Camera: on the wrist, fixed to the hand. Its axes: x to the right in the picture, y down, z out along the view.
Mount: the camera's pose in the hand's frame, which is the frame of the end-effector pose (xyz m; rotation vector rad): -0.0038 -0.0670 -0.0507 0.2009 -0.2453 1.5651
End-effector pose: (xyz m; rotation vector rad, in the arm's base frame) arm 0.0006 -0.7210 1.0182 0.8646 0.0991 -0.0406
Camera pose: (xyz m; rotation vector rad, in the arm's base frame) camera -0.0118 -0.7259 0.9352 0.9346 -0.8344 1.3192
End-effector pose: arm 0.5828 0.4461 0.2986 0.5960 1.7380 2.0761
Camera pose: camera 0.5594 0.4136 0.2246 -1.7638 -0.8533 -1.4674
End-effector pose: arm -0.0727 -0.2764 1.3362 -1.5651 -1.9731 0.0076
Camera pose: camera -0.1079 -0.3180 1.4002 -2.5624 -0.3910 0.9859
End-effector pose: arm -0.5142 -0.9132 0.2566 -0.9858 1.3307 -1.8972
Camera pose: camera -0.5592 -0.8646 0.3084 0.0895 1.1004 -0.6195
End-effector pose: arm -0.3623 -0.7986 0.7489 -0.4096 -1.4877 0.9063
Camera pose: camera -0.2958 -0.8285 0.7908 -1.4156 -1.0630 2.3387
